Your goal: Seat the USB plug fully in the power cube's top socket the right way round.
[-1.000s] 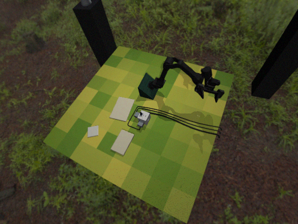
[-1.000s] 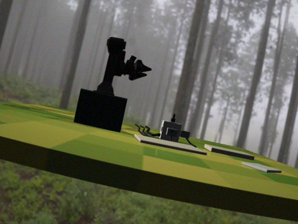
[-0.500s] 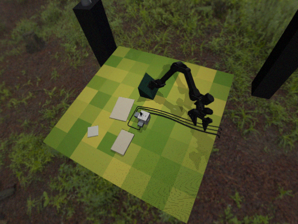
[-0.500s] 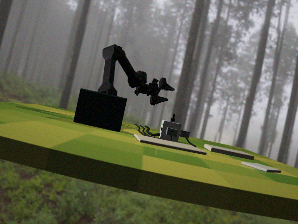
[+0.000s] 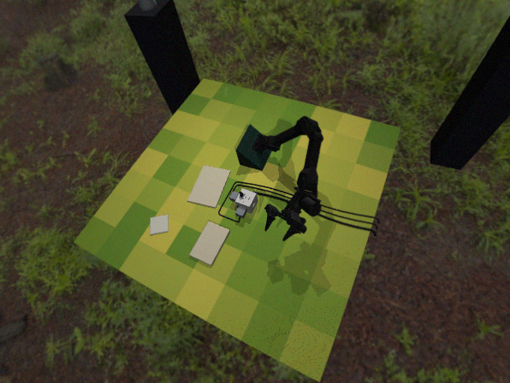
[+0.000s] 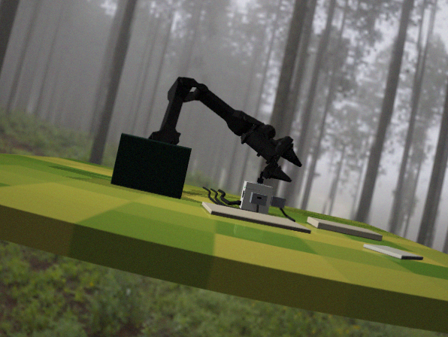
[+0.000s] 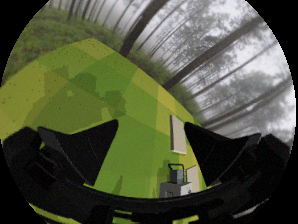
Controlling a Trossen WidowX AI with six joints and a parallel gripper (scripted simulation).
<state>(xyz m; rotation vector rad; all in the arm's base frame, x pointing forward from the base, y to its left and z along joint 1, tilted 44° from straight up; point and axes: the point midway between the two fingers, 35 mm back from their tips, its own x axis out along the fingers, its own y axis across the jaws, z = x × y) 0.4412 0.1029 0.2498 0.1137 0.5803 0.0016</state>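
Now: the black USB plug 160 mm behind my gripper tip, 210 mm to the right of it and 40 mm below it. Round my gripper tip: beige flat plate 210 mm behind, 420 mm to the right, 130 mm below; white tile 70 mm ahead, 580 mm to the right, 130 mm below.
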